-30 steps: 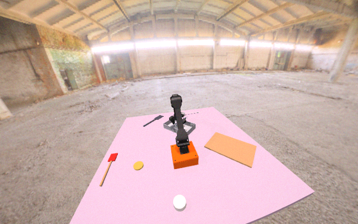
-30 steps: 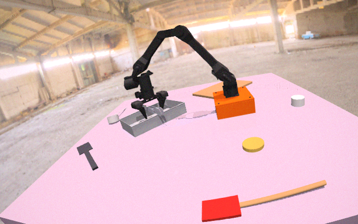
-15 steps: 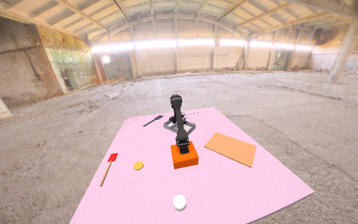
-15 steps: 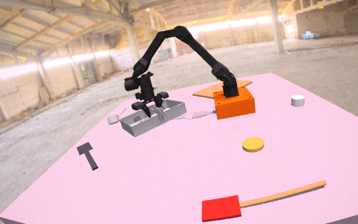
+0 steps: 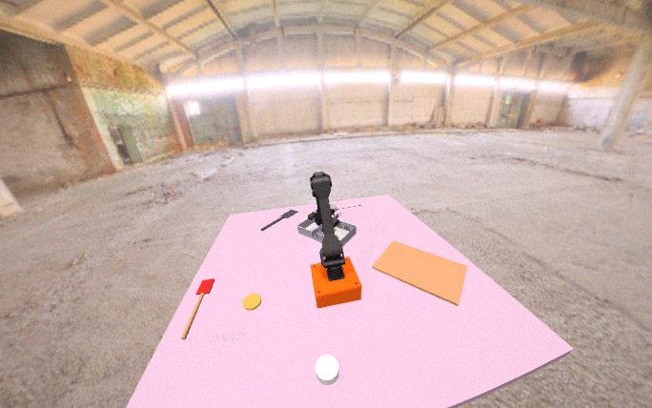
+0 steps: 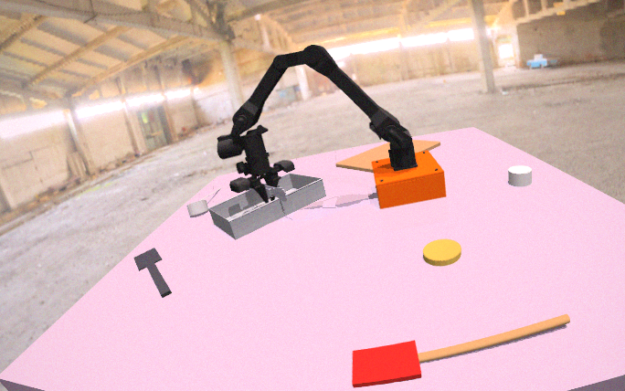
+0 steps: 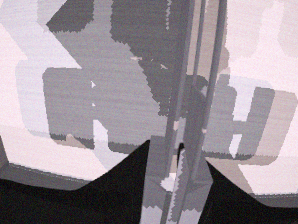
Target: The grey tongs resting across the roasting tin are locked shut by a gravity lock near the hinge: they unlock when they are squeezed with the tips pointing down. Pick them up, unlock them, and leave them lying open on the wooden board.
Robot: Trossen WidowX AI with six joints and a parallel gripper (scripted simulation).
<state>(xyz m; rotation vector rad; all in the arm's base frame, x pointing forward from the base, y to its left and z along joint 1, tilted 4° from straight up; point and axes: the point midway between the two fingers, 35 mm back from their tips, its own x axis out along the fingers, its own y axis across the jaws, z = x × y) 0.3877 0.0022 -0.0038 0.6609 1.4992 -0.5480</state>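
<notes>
The grey roasting tin is 20 mm to the right of my gripper tip and 20 mm ahead of it. The rest, counted from my gripper tip: dark spatula (280 mm ahead, 270 mm to the left, 20 mm below); yellow disc (410 mm behind, 340 mm to the left, 20 mm below); wooden board (390 mm to the right, 370 mm behind, 20 mm below).
</notes>
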